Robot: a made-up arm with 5 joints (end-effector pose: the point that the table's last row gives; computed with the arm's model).
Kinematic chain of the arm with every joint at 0, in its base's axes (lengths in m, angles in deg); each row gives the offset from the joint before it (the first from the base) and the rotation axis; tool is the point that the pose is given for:
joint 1: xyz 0 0 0.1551 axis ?
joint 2: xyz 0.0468 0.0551 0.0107 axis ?
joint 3: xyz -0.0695 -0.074 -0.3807 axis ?
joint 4: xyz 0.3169 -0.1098 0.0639 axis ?
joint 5: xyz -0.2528 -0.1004 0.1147 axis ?
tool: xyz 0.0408 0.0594 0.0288
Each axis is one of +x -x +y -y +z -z.
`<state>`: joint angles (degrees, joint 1 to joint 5).
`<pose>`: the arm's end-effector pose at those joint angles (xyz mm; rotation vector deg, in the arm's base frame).
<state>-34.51 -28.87 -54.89 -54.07 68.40</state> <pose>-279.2 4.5 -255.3 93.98 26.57 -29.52</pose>
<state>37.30 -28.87 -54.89 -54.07 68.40</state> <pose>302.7 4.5 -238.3 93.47 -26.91 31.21</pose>
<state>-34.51 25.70 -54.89 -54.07 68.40</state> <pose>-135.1 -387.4 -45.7 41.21 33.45 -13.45</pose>
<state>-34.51 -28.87 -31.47 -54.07 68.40</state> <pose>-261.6 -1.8 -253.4 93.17 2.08 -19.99</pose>
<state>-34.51 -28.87 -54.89 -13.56 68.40</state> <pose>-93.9 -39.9 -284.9 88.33 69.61 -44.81</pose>
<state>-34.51 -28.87 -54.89 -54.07 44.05</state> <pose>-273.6 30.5 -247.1 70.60 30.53 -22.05</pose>
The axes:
joint 1: -y
joint 2: -x
joint 3: -y
joint 4: +y
joint 5: +x

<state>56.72 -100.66 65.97 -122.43 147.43</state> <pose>405.6 272.5 218.5 35.01 119.65 -46.34</pose>
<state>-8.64 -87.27 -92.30 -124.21 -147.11</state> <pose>-231.9 801.6 -157.3 -60.56 22.93 -25.32</pose>
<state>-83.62 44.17 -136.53 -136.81 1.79</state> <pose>-236.9 -455.8 552.7 -34.35 79.23 30.89</pose>
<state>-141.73 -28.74 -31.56 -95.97 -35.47</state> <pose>-480.5 170.0 609.7 -36.18 82.85 -5.85</pose>
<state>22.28 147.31 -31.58 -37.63 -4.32</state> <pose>-118.6 39.3 590.4 -150.72 -10.01 -21.67</pose>
